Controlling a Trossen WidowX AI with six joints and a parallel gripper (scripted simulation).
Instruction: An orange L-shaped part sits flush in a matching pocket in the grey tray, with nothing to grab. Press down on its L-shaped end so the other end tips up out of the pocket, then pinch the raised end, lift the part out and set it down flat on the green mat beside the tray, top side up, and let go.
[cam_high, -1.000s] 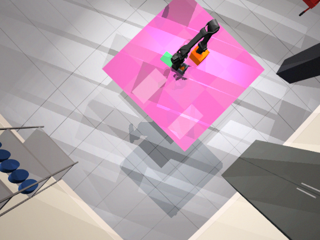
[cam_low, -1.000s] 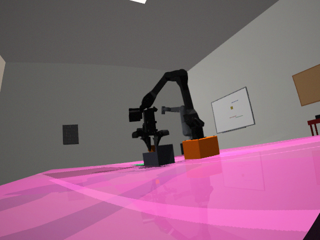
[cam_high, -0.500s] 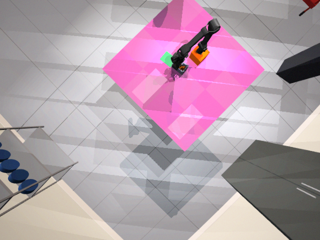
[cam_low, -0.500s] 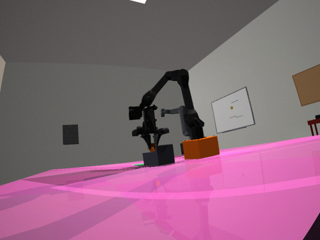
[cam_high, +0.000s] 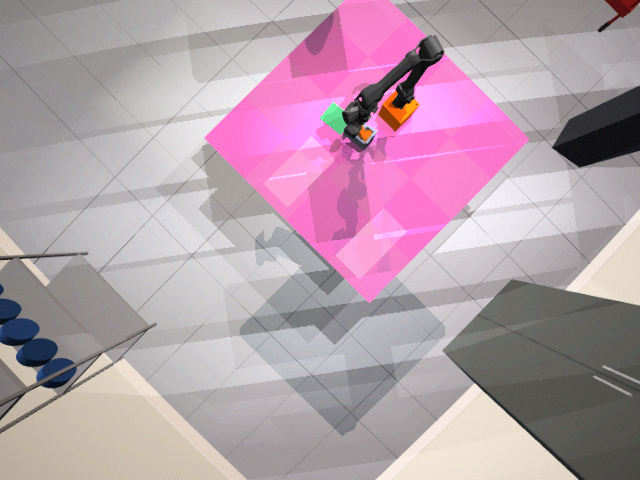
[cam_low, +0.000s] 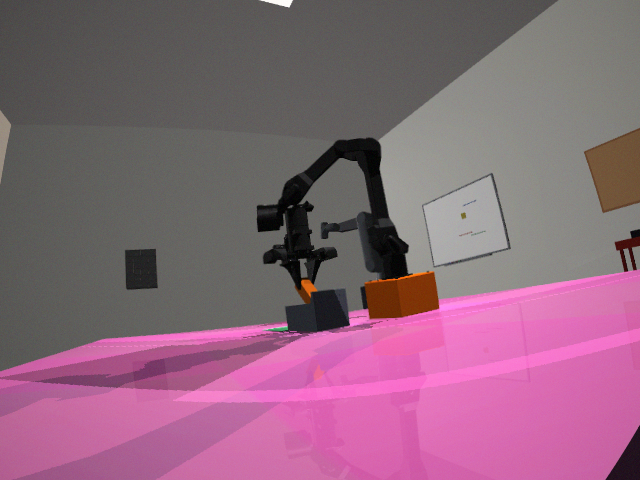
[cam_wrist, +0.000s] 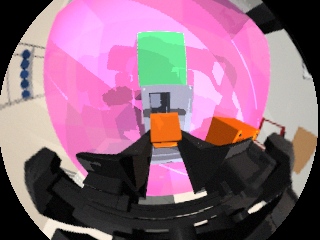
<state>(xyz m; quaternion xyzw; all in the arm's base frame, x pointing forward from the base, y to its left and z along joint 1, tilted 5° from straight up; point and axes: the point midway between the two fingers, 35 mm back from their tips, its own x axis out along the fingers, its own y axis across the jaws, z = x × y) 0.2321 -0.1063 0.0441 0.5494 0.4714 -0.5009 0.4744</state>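
The green mat lies 30 mm behind my gripper tip, 140 mm to the right of it and 120 mm below it. Round my gripper tip: orange L-shaped part 10 mm behind, 30 mm to the left, 30 mm below.
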